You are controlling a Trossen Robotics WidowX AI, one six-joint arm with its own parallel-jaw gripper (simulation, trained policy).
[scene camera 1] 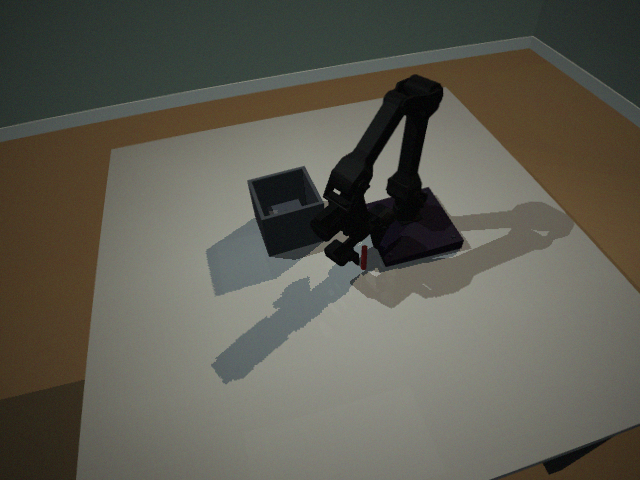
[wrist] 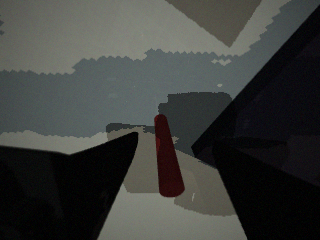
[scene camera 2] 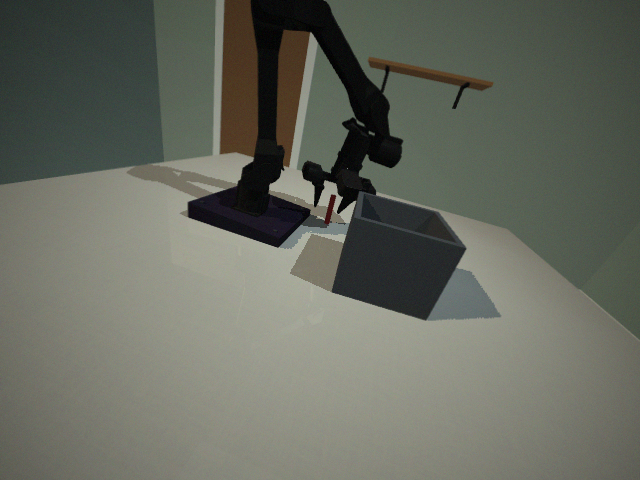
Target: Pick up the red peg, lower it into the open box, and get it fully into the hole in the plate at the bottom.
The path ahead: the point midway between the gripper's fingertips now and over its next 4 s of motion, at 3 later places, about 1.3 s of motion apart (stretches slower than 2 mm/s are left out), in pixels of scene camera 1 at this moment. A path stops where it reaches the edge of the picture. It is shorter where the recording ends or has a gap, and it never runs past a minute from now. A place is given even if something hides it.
The gripper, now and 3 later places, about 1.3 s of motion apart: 366, 256; 347, 230; 309, 184; 288, 197
